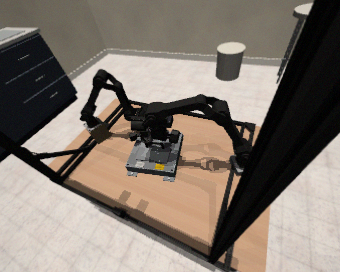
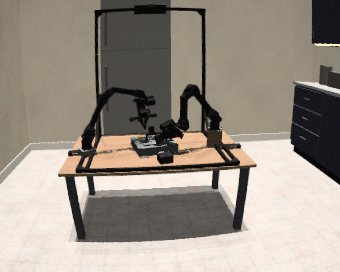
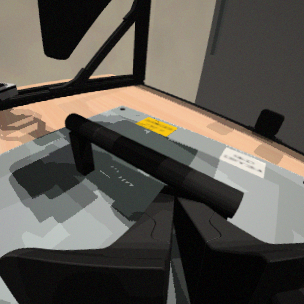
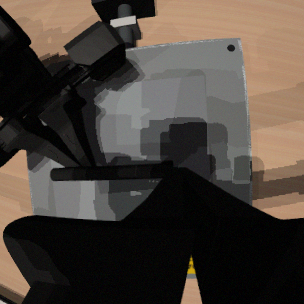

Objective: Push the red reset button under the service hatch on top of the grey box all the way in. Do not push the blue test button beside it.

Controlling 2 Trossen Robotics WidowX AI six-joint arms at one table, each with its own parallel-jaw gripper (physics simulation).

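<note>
The grey box (image 1: 142,157) (image 2: 145,151) (image 3: 265,196) (image 4: 211,75) lies flat in the middle of the table. A black bar handle (image 3: 151,163) (image 4: 105,174) (image 2: 151,130) stands on its top, over a darker hatch panel (image 3: 126,184). My left gripper (image 3: 171,192) (image 2: 157,138) is shut and empty, low over the box, with its tips right at the handle's near end. My right gripper (image 2: 144,124) (image 4: 177,174) is shut and empty and hangs point-down above the box.
A yellow warning label (image 1: 159,167) (image 3: 156,126) and a white label (image 3: 242,161) sit on the box top. A black rail frame (image 1: 80,159) runs around the table. A small black block (image 2: 165,157) lies by the box. A brown block (image 1: 100,132) (image 2: 214,137) sits at the left arm's base.
</note>
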